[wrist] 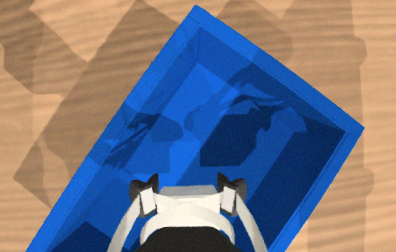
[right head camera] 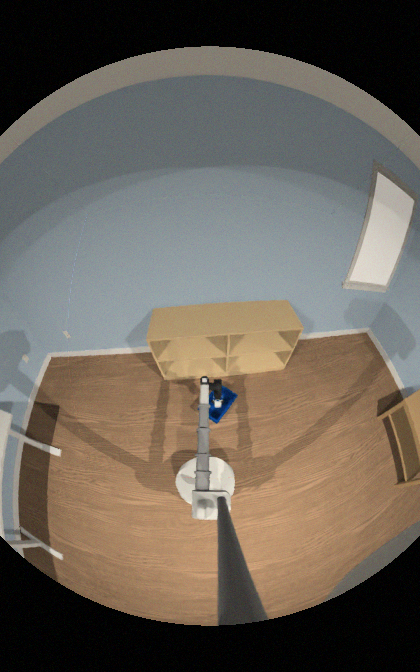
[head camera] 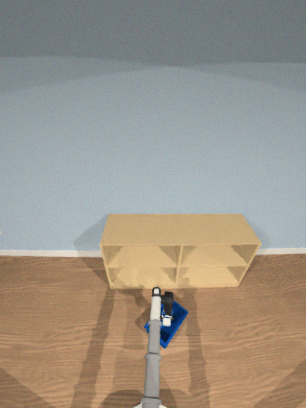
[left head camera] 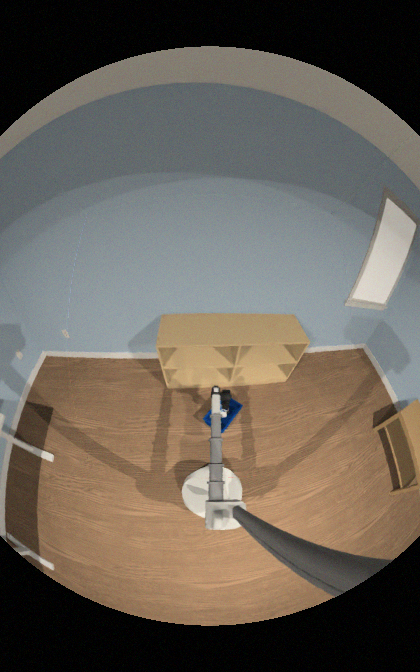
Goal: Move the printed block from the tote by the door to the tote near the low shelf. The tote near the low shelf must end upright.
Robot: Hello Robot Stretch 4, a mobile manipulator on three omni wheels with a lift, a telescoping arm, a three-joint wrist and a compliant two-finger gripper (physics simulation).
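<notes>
The blue tote stands upright on the floor, turned at an angle, in front of the low shelf. My gripper points down over the tote's interior, its fingers apart around a pale block. That block is mostly hidden by the fingers in the wrist view; its print does not show. Gripper shadows fall on the tote's floor. How far the block is above that floor is not clear. The tote by the door does not show.
The shelf stands against the blue wall just beyond the tote. A second wooden shelf unit is at the right. White bars stick out at the left. My round white base is behind the tote, with my arm stretched over the floor.
</notes>
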